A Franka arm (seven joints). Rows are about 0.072 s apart.
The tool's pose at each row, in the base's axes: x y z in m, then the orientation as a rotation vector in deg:
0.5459 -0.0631 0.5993 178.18 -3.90 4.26
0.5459 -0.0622 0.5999 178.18 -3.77 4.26
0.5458 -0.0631 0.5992 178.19 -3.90 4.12
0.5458 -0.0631 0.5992 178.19 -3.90 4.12
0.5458 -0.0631 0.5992 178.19 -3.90 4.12
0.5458 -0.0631 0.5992 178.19 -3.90 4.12
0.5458 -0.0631 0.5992 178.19 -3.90 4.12
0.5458 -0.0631 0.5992 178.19 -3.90 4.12
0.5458 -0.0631 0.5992 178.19 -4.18 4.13
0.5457 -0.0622 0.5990 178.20 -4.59 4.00
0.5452 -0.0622 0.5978 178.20 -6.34 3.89
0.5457 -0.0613 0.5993 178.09 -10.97 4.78
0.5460 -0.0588 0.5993 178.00 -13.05 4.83
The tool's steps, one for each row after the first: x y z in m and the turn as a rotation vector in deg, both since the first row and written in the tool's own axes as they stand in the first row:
0.0000 -0.0009 -0.0006 0.00 0.00 -0.08
-0.0001 0.0000 0.0001 0.00 -0.09 0.00
-0.0001 0.0000 0.0001 0.00 -0.09 0.00
-0.0001 0.0000 0.0001 0.00 -0.09 0.00
-0.0001 0.0000 0.0001 0.00 -0.09 0.00
-0.0001 0.0000 0.0001 0.00 -0.09 0.00
-0.0001 0.0000 0.0001 0.00 -0.09 0.00
-0.0001 0.0000 0.0001 0.01 -0.09 0.18
-0.0003 -0.0009 0.0003 0.02 -0.17 0.44
-0.0008 -0.0009 0.0014 0.04 -0.26 1.56
-0.0003 -0.0018 -0.0001 0.11 0.26 4.55
-0.0001 -0.0043 -0.0001 0.13 0.27 5.89

